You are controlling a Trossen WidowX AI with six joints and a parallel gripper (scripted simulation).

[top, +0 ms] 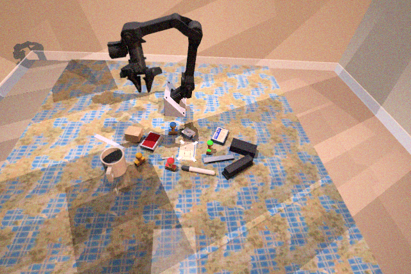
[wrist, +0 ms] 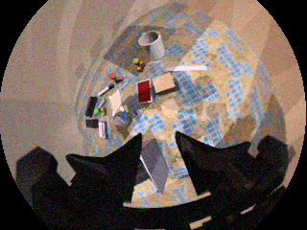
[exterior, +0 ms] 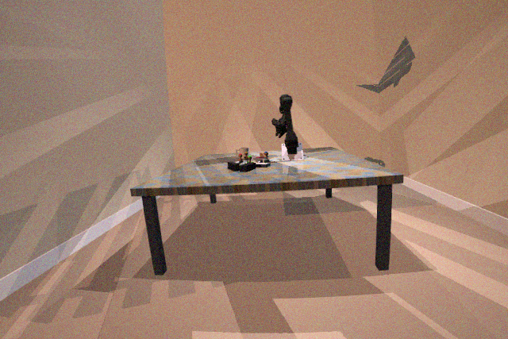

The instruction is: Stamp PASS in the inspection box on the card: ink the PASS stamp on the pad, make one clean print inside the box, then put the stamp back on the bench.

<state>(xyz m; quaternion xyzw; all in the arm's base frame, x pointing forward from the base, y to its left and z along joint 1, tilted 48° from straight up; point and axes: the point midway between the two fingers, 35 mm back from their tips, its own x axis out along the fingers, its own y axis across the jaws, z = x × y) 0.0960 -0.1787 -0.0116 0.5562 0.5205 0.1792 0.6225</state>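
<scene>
My gripper tip is now 17 cm short of the green-knobbed stamp, 29 cm to the right of it and 14 cm above it. Also, from my gripper tip: white box (9 cm ahead, 20 cm to the left, 14 cm below); red ink pad (14 cm ahead, 4 cm to the left, 16 cm below); wooden block (12 cm ahead, 4 cm to the right, 14 cm below).
</scene>
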